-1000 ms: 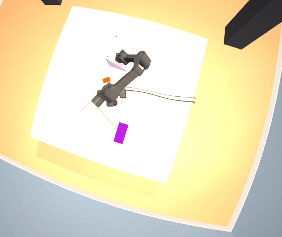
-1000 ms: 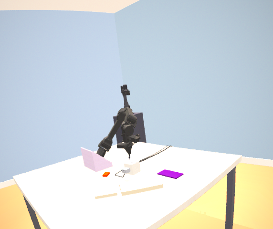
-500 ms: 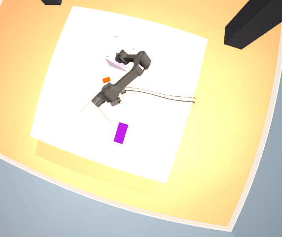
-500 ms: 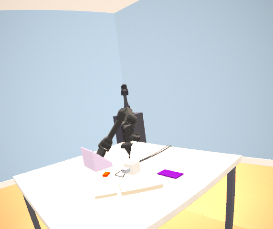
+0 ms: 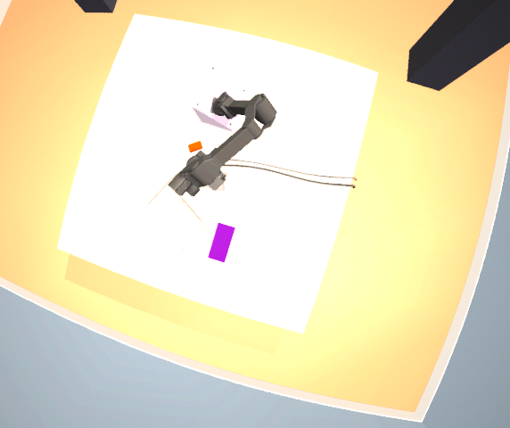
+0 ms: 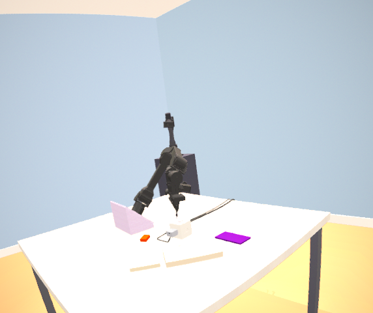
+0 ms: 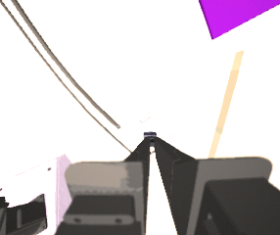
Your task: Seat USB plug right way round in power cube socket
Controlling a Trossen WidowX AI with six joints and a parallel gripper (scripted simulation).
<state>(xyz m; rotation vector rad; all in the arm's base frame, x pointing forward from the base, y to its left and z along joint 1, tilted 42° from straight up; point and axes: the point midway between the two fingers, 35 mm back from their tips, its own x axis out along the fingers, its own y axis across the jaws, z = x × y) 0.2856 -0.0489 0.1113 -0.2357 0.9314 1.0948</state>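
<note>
Right now my gripper tip is 1 cm above the dark USB plug. Round my gripper tip: orange block (14 cm behind, 13 cm to the right, 13 cm below); purple card (27 cm ahead, 8 cm to the left, 13 cm below).
</note>
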